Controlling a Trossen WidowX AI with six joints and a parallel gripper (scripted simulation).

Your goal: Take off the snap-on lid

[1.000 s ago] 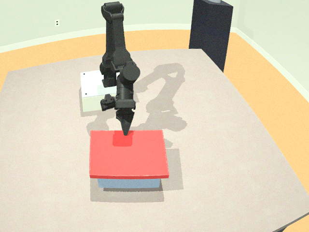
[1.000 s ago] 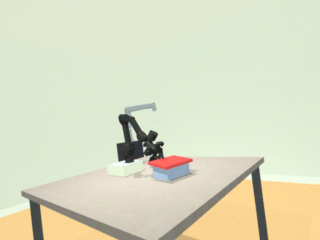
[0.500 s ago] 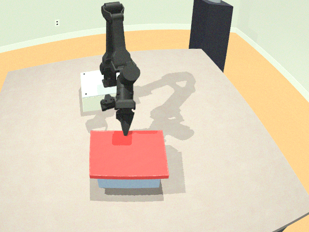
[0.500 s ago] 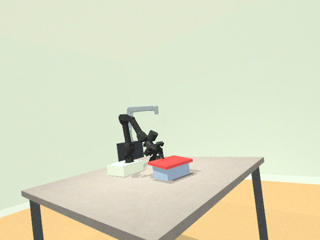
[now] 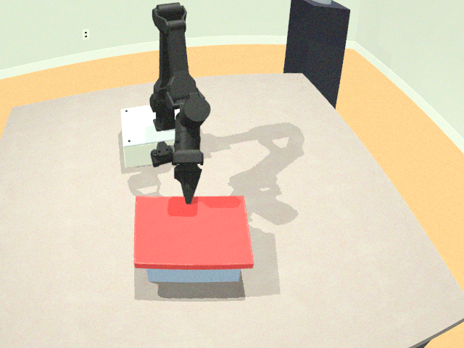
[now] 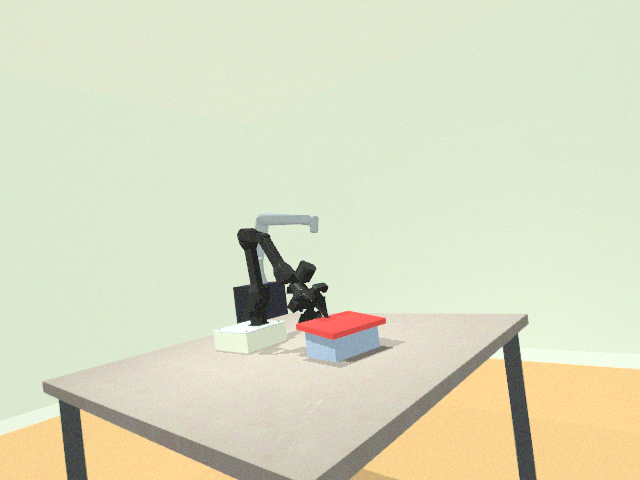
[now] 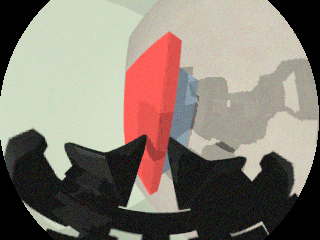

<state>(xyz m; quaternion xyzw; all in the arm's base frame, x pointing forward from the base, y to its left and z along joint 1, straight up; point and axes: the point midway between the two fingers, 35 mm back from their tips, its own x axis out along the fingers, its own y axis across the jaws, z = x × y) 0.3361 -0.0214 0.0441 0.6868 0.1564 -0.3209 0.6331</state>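
Now: gripper tip 80 mm short of the red lid and 20 mm to the left of it. Also, from my gripper tip: storage box 70 mm ahead, 50 mm below, 20 mm to the right.
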